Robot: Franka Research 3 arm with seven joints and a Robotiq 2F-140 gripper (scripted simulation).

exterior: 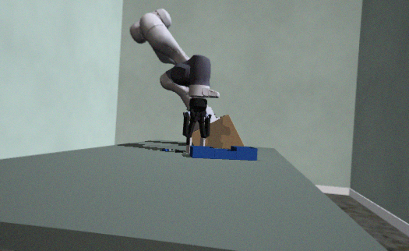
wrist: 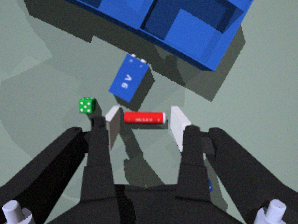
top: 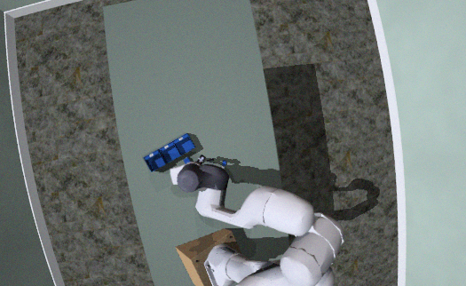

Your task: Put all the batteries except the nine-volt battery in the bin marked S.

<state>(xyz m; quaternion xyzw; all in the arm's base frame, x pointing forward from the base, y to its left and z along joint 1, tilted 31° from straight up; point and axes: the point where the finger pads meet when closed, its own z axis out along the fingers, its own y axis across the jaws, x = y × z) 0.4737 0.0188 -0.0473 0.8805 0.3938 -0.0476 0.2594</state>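
Now: hand 3 cm above the red cylindrical battery. The rest, counted from my hand: dark item (7 cm to the right, 3 cm below, 1 cm ahead); then blue nine-volt battery (5 cm to the left, 3 cm ahead, 2 cm below); then green item (6 cm to the left, 4 cm behind, 2 cm below).
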